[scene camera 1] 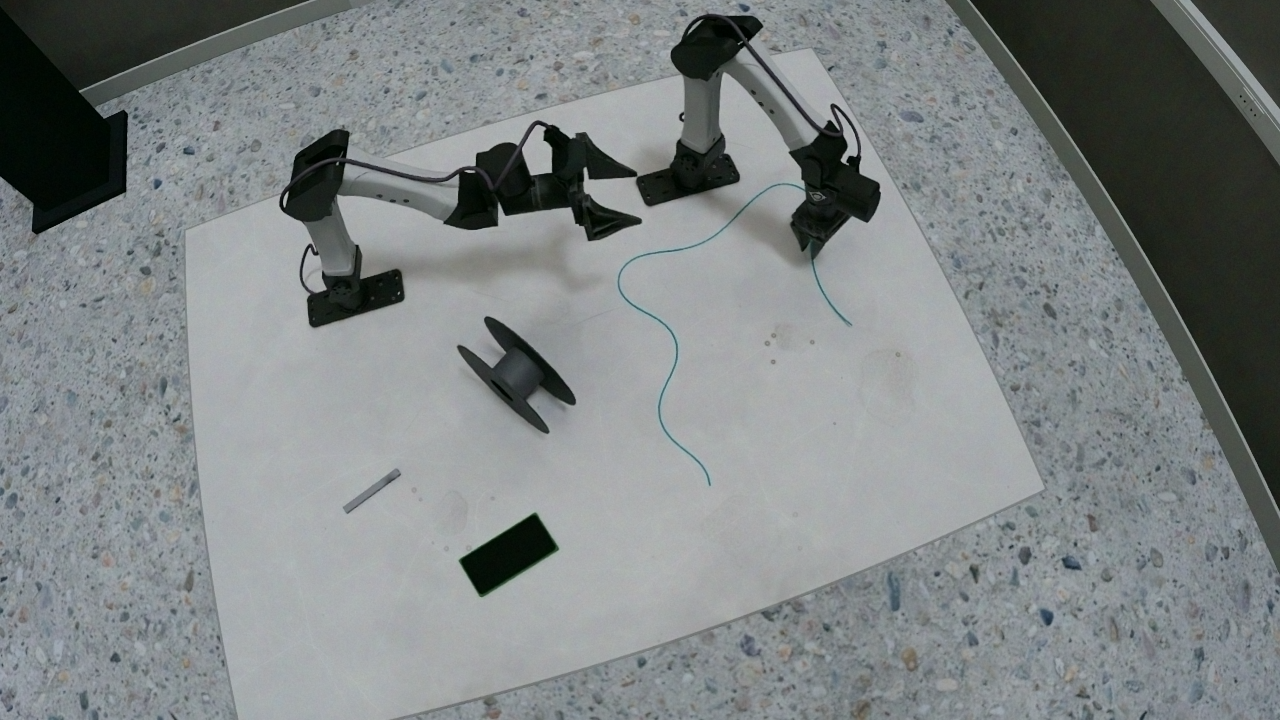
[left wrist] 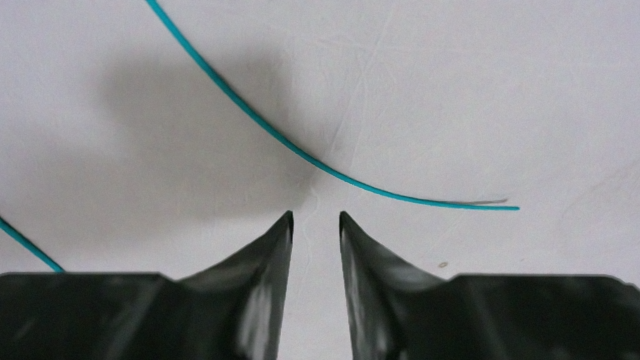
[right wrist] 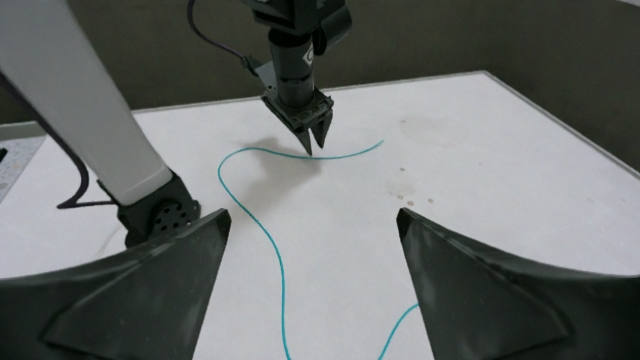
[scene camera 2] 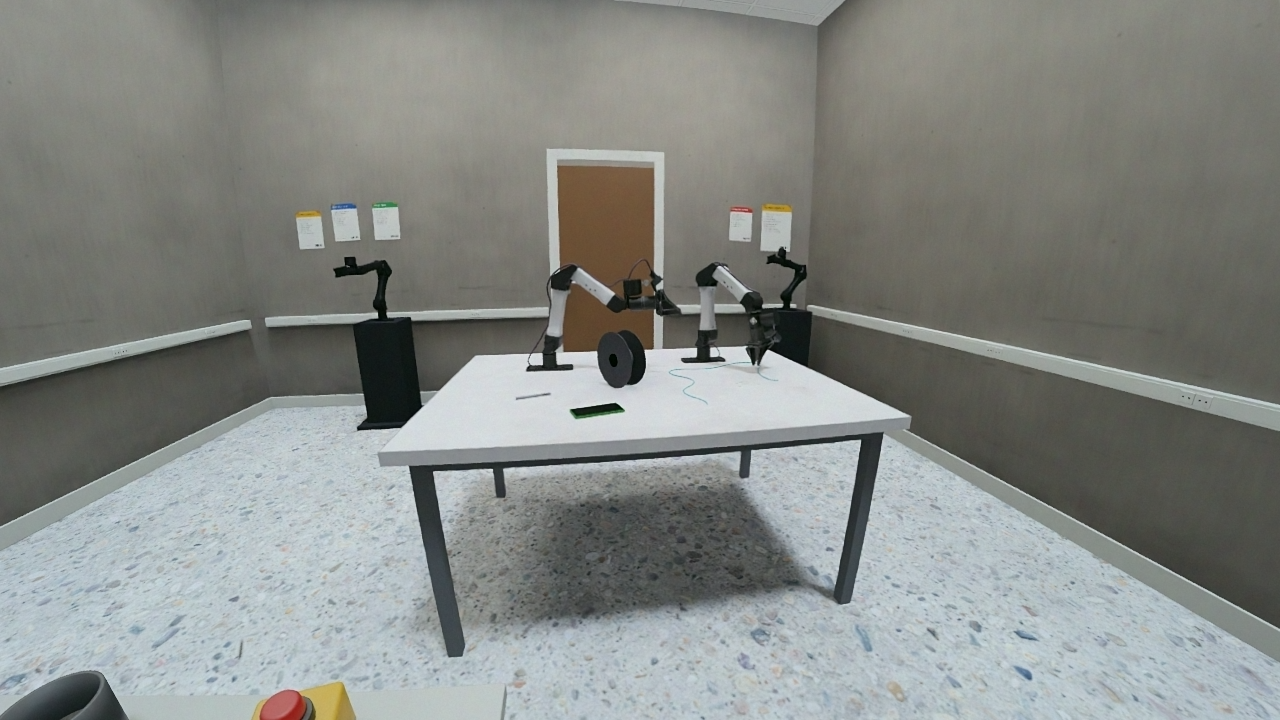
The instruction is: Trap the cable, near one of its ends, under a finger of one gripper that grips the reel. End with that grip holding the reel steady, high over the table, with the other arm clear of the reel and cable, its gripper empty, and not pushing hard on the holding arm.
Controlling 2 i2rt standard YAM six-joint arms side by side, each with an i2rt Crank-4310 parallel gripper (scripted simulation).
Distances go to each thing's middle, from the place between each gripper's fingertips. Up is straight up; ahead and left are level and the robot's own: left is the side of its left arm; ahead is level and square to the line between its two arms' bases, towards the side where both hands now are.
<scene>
My right gripper is now 270 mm to the left of the black reel (scene camera 1: 522,368), 150 mm short of it and 150 mm above it.
Now: left hand (scene camera 1: 809,253) 580 mm to the left of the black reel, 60 mm below it and 60 mm short of it.
</scene>
